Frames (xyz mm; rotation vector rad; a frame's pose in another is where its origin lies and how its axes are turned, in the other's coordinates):
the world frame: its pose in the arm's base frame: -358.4 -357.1 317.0 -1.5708 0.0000 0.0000
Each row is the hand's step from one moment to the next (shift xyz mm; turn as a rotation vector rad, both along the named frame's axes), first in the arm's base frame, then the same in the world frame.
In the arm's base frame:
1: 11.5 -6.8 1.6 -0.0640 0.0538 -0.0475
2: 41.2 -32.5 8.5 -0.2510 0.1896 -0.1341
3: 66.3 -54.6 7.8 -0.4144 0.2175 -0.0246
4: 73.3 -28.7 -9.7 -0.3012 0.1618 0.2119
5: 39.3 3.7 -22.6 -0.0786 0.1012 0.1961
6: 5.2 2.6 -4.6 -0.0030 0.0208 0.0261
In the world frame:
1: 11.5 -1.6 -6.8 -0.0640 0.0475 0.0538
2: 41.2 -8.5 -32.5 -0.2510 0.1341 0.1896
3: 66.3 -7.8 -54.6 -0.4144 0.0246 0.2175
4: 73.3 9.7 -28.7 -0.3012 -0.2119 0.1618
5: 39.3 22.6 3.7 -0.0786 -0.1961 0.1012
6: 5.2 4.6 2.6 -0.0030 -0.0261 0.0208

